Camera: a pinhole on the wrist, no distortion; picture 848 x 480 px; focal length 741.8 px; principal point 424.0 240.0 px. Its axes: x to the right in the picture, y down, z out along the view. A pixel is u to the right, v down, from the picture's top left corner.
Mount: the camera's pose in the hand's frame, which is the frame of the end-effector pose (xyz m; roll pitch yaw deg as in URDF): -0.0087 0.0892 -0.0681 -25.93 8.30 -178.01
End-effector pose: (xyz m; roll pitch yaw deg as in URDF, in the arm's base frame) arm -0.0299 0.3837 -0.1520 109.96 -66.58 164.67
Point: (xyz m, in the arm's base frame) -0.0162 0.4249 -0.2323
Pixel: 664.8 399.4
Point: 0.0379 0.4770 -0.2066
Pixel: 575.3 52.8
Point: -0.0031 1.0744 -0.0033
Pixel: outside the picture
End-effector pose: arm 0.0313 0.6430 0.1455 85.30 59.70 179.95
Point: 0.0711 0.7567 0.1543
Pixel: 414.8 361.6
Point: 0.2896 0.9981 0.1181
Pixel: 495.5 428.9
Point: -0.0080 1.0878 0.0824
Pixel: 198.7 87.2
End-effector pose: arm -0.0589 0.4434 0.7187 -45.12 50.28 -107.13
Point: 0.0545 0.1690 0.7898
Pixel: 118.7 147.3
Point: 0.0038 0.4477 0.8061
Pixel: 673.8 245.6
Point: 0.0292 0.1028 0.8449
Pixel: 160.6 222.4
